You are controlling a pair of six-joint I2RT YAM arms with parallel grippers.
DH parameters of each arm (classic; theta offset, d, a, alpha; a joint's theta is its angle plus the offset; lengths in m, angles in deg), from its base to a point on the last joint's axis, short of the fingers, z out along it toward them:
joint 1: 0 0.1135 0.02 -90
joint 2: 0 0 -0.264 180
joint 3: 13.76 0 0.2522 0
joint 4: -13.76 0 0.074 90
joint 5: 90 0 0 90
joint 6: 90 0.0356 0 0
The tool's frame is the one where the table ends.
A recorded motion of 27 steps. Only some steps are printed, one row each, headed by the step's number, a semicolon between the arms.
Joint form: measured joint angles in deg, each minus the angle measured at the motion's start. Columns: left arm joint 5, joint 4, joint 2, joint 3, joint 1, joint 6; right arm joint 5, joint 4, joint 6, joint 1, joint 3, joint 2.
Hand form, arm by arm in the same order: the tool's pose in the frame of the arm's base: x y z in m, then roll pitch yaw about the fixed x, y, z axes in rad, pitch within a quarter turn. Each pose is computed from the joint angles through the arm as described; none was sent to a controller.
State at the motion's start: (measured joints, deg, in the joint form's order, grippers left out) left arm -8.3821 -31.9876 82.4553 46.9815 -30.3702 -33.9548; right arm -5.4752 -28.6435 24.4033 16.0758 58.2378 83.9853
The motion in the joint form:
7: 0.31 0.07 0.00 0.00 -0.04 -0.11; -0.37 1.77 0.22 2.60 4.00 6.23
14: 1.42 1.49 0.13 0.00 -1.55 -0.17; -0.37 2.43 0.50 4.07 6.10 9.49
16: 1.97 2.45 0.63 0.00 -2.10 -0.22; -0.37 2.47 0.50 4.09 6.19 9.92
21: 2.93 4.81 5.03 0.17 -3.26 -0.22; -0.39 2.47 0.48 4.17 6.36 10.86
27: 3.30 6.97 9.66 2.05 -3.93 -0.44; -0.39 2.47 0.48 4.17 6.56 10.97
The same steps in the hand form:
7: 0.2282 -0.1281 0.1811 -3.0240 0.4018 -3.0256; 0.3100 0.1086 0.2261 2.7715 0.5106 2.9725
14: 0.2266 -0.1361 0.1815 -2.9933 0.4088 -3.0466; 0.3192 0.1210 0.2201 2.7737 0.5011 2.9953
16: 0.2271 -0.1398 0.1801 -2.9801 0.4097 -3.0540; 0.3202 0.1215 0.2182 2.7766 0.4965 2.9970
21: 0.2315 -0.1499 0.1633 -2.9882 0.3745 -3.0840; 0.3221 0.1227 0.2138 2.7837 0.4847 3.0022
27: 0.2417 -0.1611 0.1522 -2.9882 0.3620 -3.0946; 0.3228 0.1229 0.2143 2.7829 0.4861 3.0018

